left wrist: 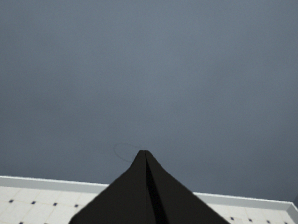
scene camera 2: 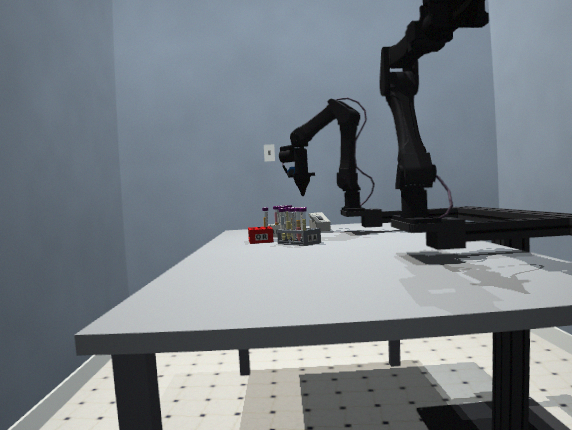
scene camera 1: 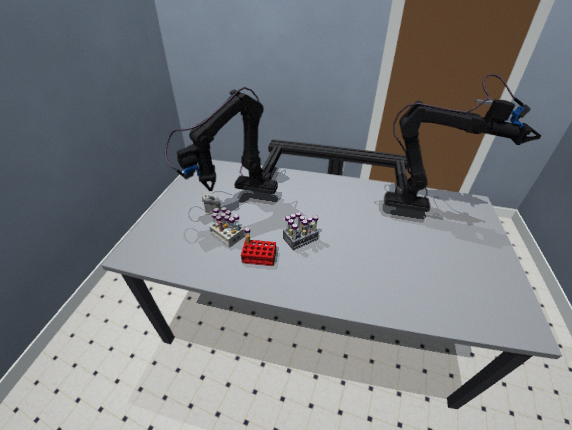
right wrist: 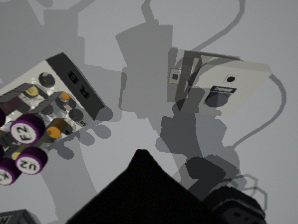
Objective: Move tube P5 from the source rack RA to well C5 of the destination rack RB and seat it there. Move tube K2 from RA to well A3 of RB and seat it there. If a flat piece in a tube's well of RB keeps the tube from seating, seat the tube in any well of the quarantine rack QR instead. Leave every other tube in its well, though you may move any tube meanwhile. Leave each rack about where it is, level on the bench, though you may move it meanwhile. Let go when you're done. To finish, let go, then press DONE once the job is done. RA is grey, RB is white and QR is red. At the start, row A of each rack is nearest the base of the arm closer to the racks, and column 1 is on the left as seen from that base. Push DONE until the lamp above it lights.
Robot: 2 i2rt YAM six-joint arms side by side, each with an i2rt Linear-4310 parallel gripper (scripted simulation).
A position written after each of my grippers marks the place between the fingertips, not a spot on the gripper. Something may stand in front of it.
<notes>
In view: my left gripper (left wrist: 143, 158), my right gripper (right wrist: 140, 157), a red rack QR (scene camera 1: 265, 254) and a pale box (right wrist: 200, 73).
The left wrist view misses the red rack QR: it is out of frame. The right wrist view does not show the red rack QR: it is out of frame.
</notes>
